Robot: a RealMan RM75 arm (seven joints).
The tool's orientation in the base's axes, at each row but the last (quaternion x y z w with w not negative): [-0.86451 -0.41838 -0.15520 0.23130]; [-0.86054 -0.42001 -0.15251 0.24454]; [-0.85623 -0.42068 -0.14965 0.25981]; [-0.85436 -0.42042 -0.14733 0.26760]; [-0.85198 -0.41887 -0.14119 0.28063]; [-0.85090 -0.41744 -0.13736 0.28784]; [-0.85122 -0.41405 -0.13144 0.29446]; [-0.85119 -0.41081 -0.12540 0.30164]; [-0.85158 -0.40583 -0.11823 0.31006]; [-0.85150 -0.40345 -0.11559 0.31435]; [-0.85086 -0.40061 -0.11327 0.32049]
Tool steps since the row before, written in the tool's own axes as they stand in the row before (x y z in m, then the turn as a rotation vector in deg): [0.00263 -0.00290 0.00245 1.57 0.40 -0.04]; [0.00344 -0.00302 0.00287 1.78 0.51 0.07]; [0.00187 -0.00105 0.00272 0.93 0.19 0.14]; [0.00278 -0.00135 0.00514 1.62 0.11 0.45]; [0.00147 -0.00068 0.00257 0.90 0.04 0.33]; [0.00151 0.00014 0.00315 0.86 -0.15 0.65]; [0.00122 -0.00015 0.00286 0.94 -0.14 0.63]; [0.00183 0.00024 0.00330 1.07 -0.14 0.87]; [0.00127 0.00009 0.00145 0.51 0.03 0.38]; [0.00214 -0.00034 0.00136 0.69 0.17 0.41]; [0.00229 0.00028 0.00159 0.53 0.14 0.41]
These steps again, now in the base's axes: [-0.00054 0.00459 -0.00007 1.26 0.78 0.65]; [-0.00018 0.00540 0.00010 1.48 0.92 0.63]; [0.00039 0.00329 -0.00101 0.72 0.58 0.27]; [0.00074 0.00544 -0.00241 1.08 1.24 0.37]; [0.00037 0.00280 -0.00112 0.58 0.75 0.15]; [0.00102 0.00279 -0.00185 0.41 1.01 -0.05]; [0.00058 0.00258 -0.00164 0.46 1.04 0.00]; [0.00123 0.00306 -0.00185 0.54 1.27 -0.13]; [0.00081 0.00165 -0.00059 0.33 0.54 -0.08]; [0.00105 0.00233 0.00006 0.55 0.60 -0.08]; [0.00161 0.00227 -0.00032 0.43 0.52 -0.14]
